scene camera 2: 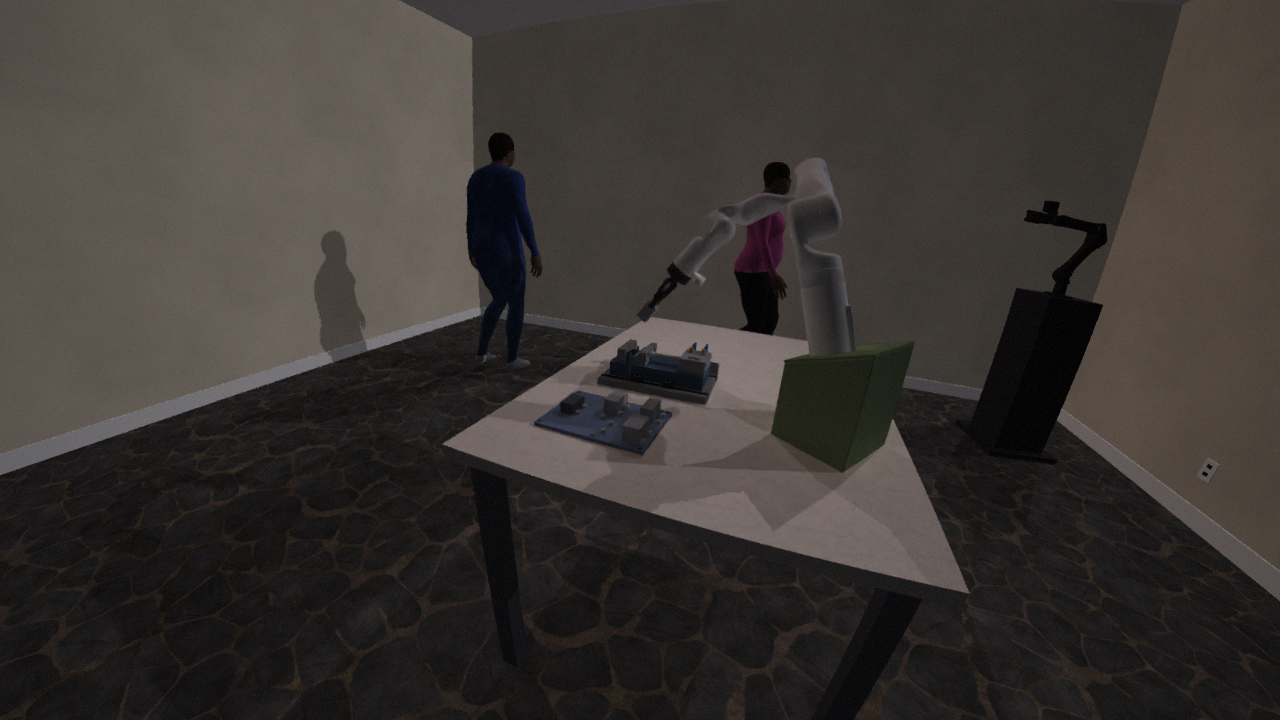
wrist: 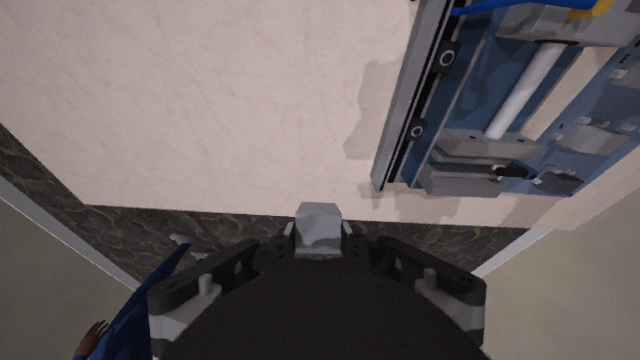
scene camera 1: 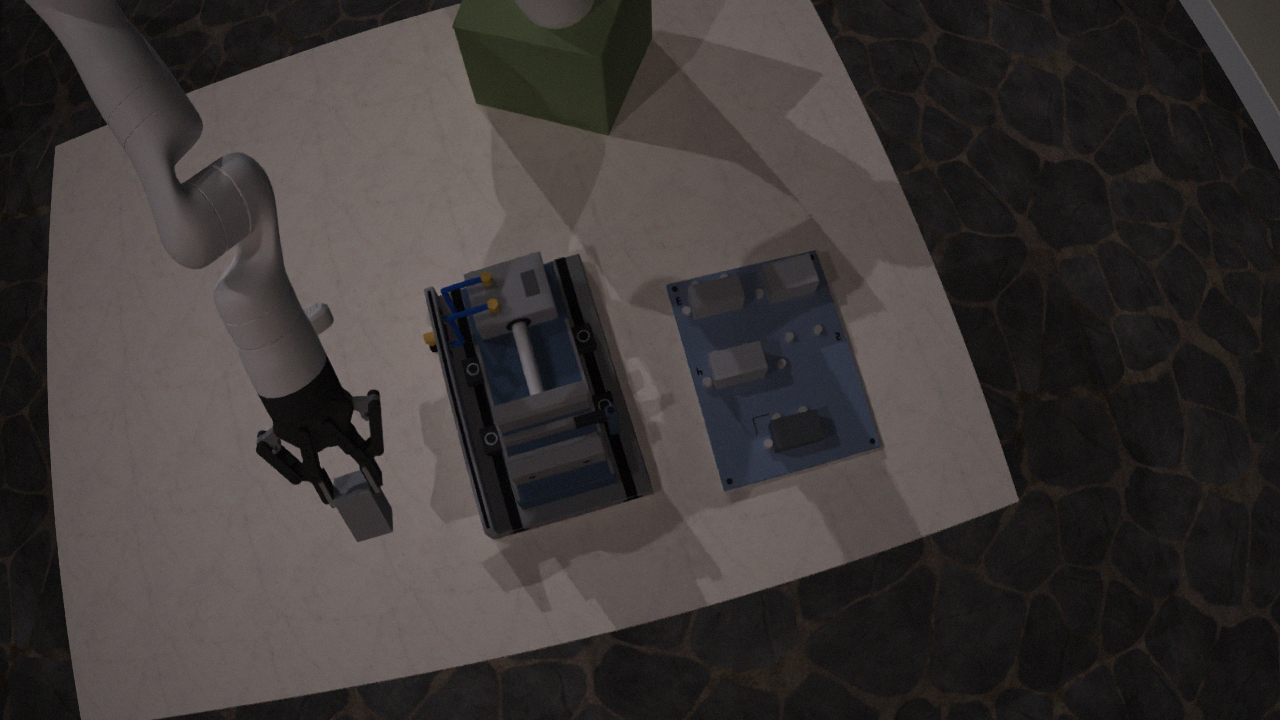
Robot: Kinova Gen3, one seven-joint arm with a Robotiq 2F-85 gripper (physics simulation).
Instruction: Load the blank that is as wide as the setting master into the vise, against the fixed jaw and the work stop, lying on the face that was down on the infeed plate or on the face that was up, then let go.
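Pixels of known places: gripper, fingertip midpoint: point(scene camera 2: 650, 306) point(wrist: 317, 231) point(scene camera 1: 356, 495); arm's base at its link origin: point(scene camera 2: 831, 352).
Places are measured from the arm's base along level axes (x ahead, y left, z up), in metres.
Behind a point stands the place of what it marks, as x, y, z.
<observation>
A grey blank point(scene camera 1: 366, 516) @[0.497, -0.392, -0.040] point(scene camera 2: 645, 313) @[0.486, -0.373, -0.054] point(wrist: 318, 227) @[0.460, -0.393, -0.030] is held between the fingertips of my gripper point(scene camera 1: 352, 488) @[0.474, -0.394, -0.036] point(scene camera 2: 650, 305) @[0.474, -0.394, -0.036] point(wrist: 317, 231) @[0.474, -0.394, -0.036], which is shut on it. Gripper and blank are tilted, in the air left of the vise point(scene camera 1: 503, 313) @[0.323, -0.190, -0.106] point(scene camera 2: 657, 371) @[0.391, -0.129, -0.148] point(wrist: 465, 100) @[0.386, -0.223, -0.141] in scene camera 1. The fixed jaw point(scene camera 1: 554, 461) @[0.498, -0.196, -0.105] point(wrist: 462, 185) @[0.484, -0.203, -0.107] and the moving jaw point(scene camera 1: 541, 405) @[0.436, -0.187, -0.105] point(wrist: 487, 146) @[0.426, -0.204, -0.105] stand apart. The dark work stop point(scene camera 1: 612, 419) @[0.475, -0.123, -0.118] point(wrist: 510, 172) @[0.464, -0.152, -0.106] is at one end of the gap. A dark block point(scene camera 1: 799, 430) @[0.554, 0.066, -0.169] point(scene camera 2: 571, 402) @[0.547, 0.083, -0.168] sits on the blue infeed plate point(scene camera 1: 832, 385) @[0.517, 0.131, -0.193] point(scene camera 2: 586, 429) @[0.487, 0.145, -0.193].
Three lighter grey blocks point(scene camera 1: 716, 295) @[0.375, 0.043, -0.157] point(scene camera 1: 793, 275) @[0.386, 0.137, -0.157] point(scene camera 1: 737, 362) @[0.458, 0.032, -0.157] stand on the infeed plate among small pegs. Blue hoses point(scene camera 1: 467, 313) @[0.313, -0.226, -0.091] with yellow fittings rise at the vise's side. A green block point(scene camera 1: 546, 76) @[0.046, -0.040, -0.094] point(scene camera 2: 841, 402) @[-0.010, 0.110, -0.063] is at the arm's base. Two people stand beyond the table.
</observation>
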